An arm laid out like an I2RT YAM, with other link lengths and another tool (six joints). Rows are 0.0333 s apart.
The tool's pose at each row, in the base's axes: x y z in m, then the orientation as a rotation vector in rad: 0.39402 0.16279 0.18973 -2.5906 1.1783 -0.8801; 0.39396 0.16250 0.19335 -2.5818 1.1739 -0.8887; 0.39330 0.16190 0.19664 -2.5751 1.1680 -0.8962; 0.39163 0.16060 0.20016 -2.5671 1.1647 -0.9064; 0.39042 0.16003 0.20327 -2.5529 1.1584 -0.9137; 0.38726 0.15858 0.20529 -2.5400 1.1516 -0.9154; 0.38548 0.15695 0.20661 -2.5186 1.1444 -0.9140; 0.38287 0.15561 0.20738 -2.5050 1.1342 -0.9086; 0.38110 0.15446 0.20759 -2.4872 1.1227 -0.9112; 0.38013 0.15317 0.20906 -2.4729 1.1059 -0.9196; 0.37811 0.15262 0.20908 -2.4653 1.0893 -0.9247; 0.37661 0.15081 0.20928 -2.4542 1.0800 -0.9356; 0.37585 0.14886 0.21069 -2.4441 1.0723 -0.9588; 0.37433 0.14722 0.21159 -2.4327 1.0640 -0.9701
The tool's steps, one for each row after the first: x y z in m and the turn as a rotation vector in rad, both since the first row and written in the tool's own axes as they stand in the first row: 0.00180 -0.00112 -0.00295 0.0092 0.0039 0.0012; 0.00336 -0.00152 -0.00595 0.0176 0.0071 0.0008; 0.00502 -0.00089 -0.00966 0.0256 0.0126 0.0019; 0.00621 -0.00090 -0.01283 0.0399 0.0147 0.0050; 0.00654 0.00134 -0.01616 0.0535 0.0130 0.0081; 0.00740 0.00308 -0.01810 0.0737 0.0082 0.0157; 0.00738 0.00536 -0.02011 0.0895 0.0008 0.0185; 0.00740 0.00718 -0.02119 0.1093 -0.0016 0.0216; 0.00850 0.00812 -0.02282 0.1292 -0.0005 0.0194; 0.00787 0.00977 -0.02395 0.1438 -0.0009 0.0143; 0.00851 0.01187 -0.02481 0.1573 0.0040 0.0137; 0.01017 0.01315 -0.02621 0.1691 0.0183 0.0116; 0.01099 0.01489 -0.02767 0.1822 0.0239 0.0115
